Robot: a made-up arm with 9 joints. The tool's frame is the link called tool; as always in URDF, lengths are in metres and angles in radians.
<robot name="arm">
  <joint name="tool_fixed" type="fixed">
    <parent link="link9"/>
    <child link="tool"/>
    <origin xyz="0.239 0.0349 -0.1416" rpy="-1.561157 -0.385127 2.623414"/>
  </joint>
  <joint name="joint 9" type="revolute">
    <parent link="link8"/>
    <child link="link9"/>
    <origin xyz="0.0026 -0.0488 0.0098" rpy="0 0 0"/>
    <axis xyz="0 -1 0"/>
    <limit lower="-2.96" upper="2.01" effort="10" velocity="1.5"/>
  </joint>
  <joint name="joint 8" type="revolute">
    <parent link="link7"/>
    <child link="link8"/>
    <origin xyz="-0.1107 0.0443 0.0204" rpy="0 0 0"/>
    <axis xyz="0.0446 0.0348 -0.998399"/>
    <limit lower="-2.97" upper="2.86" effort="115" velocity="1.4"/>
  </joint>
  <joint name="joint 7" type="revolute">
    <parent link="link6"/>
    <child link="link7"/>
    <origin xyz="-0.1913 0.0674 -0.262" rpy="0 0 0"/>
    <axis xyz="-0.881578 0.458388 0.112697"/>
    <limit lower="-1.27" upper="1.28" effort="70" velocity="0.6"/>
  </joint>
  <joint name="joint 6" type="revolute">
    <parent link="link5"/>
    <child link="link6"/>
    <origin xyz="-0.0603 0.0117 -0.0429" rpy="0 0 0"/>
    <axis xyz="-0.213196 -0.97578 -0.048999"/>
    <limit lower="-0.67" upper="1.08" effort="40" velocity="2.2"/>
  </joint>
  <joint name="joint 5" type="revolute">
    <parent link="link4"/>
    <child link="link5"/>
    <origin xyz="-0.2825 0.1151 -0.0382" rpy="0 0 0"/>
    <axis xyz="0 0 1"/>
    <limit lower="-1.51" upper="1.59" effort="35" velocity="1.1"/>
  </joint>
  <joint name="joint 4" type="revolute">
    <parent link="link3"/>
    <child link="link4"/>
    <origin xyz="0.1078 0.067 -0.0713" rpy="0 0 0"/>
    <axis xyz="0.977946 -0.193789 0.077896"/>
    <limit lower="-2.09" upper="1.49" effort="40" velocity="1.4"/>
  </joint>
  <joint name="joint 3" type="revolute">
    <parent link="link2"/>
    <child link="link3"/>
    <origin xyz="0.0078 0.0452 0.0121" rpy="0 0 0"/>
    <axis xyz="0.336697 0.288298 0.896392"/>
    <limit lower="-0.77" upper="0.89" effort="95" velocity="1.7"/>
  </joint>
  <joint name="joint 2" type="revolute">
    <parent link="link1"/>
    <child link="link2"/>
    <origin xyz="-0.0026 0.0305 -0.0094" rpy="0 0 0"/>
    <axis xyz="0 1 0"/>
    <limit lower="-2.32" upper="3.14" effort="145" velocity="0.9"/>
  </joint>
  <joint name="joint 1" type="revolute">
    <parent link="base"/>
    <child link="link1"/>
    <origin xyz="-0.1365 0.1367 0.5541" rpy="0 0 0"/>
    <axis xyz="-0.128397 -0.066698 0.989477"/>
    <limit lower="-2.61" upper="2.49" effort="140" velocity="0.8"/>
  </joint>
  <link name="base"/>
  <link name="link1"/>
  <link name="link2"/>
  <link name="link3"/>
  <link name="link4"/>
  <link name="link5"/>
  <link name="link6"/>
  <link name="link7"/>
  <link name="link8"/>
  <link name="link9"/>
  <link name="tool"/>
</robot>
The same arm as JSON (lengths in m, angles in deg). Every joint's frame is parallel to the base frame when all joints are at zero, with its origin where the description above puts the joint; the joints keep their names.
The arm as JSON. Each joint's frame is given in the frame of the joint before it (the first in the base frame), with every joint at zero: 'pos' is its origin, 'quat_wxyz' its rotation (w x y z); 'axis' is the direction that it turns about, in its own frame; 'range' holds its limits. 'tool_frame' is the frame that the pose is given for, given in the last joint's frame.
{"length_unit": "m", "angle_unit": "deg", "joints": [
  {"joint": "joint 1", "pos": [-0.1365, 0.1367, 0.5541], "quat_wxyz": [1.0, 0.0, 0.0, 0.0], "axis": [-0.128397, -0.066698, 0.989477], "range": [-149.54, 142.67]},
  {"joint": "joint 2", "pos": [-0.0026, 0.0305, -0.0094], "quat_wxyz": [1.0, 0.0, 0.0, 0.0], "axis": "+y", "range": [-132.93, 179.91]},
  {"joint": "joint 3", "pos": [0.0078, 0.0452, 0.0121], "quat_wxyz": [1.0, 0.0, 0.0, 0.0], "axis": [0.336697, 0.288298, 0.896392], "range": [-44.12, 50.99]},
  {"joint": "joint 4", "pos": [0.1078, 0.067, -0.0713], "quat_wxyz": [1.0, 0.0, 0.0, 0.0], "axis": [0.977941, -0.193808, 0.077903], "range": [-119.75, 85.37]},
  {"joint": "joint 5", "pos": [-0.2825, 0.1151, -0.0382], "quat_wxyz": [1.0, 0.0, 0.0, 0.0], "axis": "+z", "range": [-86.52, 91.1]},
  {"joint": "joint 6", "pos": [-0.0603, 0.0117, -0.0429], "quat_wxyz": [1.0, 0.0, 0.0, 0.0], "axis": [-0.213196, -0.97578, -0.048999], "range": [-38.39, 61.88]},
  {"joint": "joint 7", "pos": [-0.1913, 0.0674, -0.262], "quat_wxyz": [1.0, 0.0, 0.0, 0.0], "axis": [-0.881578, 0.458388, 0.112697], "range": [-72.77, 73.34]},
  {"joint": "joint 8", "pos": [-0.1107, 0.0443, 0.0204], "quat_wxyz": [1.0, 0.0, 0.0, 0.0], "axis": [0.0446, 0.0348, -0.998399], "range": [-170.17, 163.87]},
  {"joint": "joint 9", "pos": [0.0026, -0.0488, 0.0098], "quat_wxyz": [1.0, 0.0, 0.0, 0.0], "axis": "-y", "range": [-169.6, 115.16]}
], "tool_frame": {"pos": [0.239, 0.0349, -0.1416], "quat_wxyz": [0.308842, -0.045518, -0.702468, 0.639596]}}

